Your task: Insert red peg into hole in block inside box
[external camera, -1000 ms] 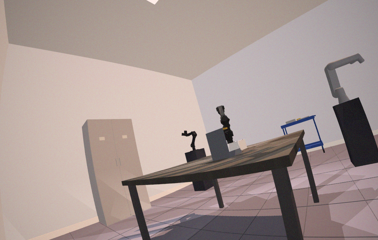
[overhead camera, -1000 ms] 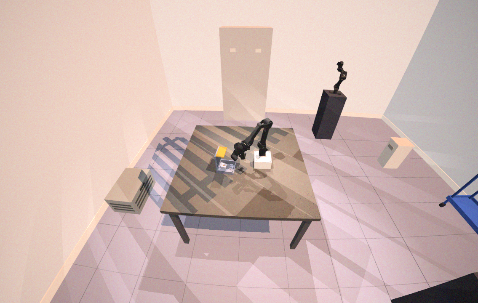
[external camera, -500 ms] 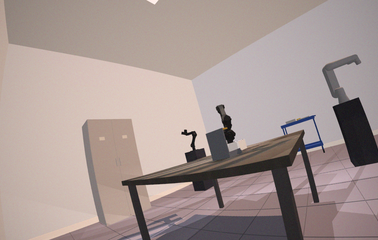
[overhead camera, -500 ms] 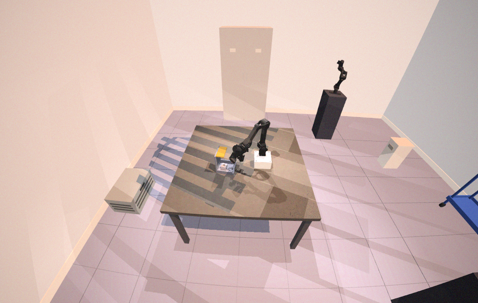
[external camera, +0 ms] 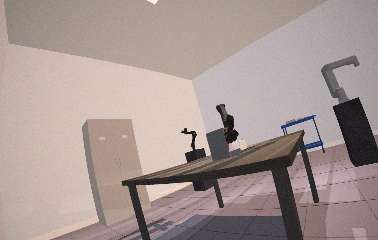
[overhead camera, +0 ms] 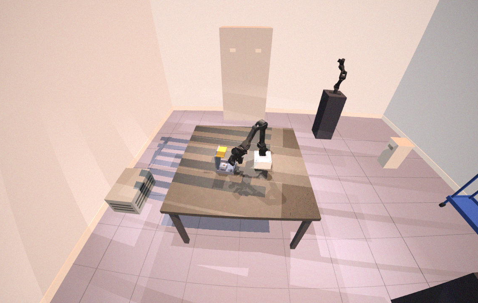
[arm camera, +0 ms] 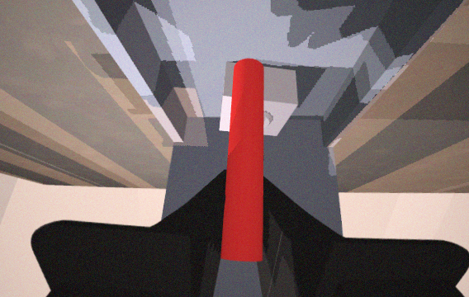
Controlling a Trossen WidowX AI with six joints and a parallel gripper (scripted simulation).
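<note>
The grey back wall lies 10 cm ahead of my gripper tip and 1 cm above it. Also, from my gripper tip: yellow roof (11 cm above, 6 cm ahead); red peg (3 cm behind, 1 cm below).
</note>
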